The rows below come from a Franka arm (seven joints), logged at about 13 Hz.
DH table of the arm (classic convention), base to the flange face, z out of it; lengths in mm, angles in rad. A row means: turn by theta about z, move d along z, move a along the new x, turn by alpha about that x. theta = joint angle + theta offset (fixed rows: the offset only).
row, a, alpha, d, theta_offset
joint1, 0, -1.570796, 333, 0
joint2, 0, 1.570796, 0, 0
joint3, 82.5, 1.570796, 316, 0
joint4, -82.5, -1.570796, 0, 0
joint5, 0, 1.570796, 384, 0
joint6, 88, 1.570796, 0, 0
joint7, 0, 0, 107, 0
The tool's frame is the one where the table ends.
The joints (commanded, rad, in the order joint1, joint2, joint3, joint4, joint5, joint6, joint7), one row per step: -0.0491, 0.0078, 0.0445, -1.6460, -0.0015, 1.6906, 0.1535; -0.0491, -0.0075, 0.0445, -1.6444, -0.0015, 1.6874, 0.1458; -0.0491, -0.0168, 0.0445, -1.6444, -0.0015, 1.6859, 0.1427; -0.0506, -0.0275, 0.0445, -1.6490, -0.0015, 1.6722, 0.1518; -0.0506, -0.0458, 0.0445, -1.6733, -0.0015, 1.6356, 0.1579; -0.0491, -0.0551, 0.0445, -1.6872, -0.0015, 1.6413, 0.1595; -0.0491, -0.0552, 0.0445, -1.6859, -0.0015, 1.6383, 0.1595; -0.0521, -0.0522, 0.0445, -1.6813, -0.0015, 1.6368, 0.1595
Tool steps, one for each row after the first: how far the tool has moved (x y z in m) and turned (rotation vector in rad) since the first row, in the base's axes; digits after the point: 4 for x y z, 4 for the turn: -0.0043, 0.0002, 0.0091, -0.0011, -0.0137, 0.0077; -0.0070, 0.0003, 0.0142, -0.0017, -0.0214, 0.0108; -0.0116, -0.0004, 0.0166, -0.0017, -0.0139, 0.0002; -0.0215, -0.0001, 0.0117, -0.0021, 0.0288, -0.0061; -0.0241, 0.0008, 0.0106, -0.0025, 0.0277, -0.0062; -0.0243, 0.0008, 0.0110, -0.0025, 0.0293, -0.0062; -0.0235, -0.0008, 0.0115, -0.0024, 0.0292, -0.0092
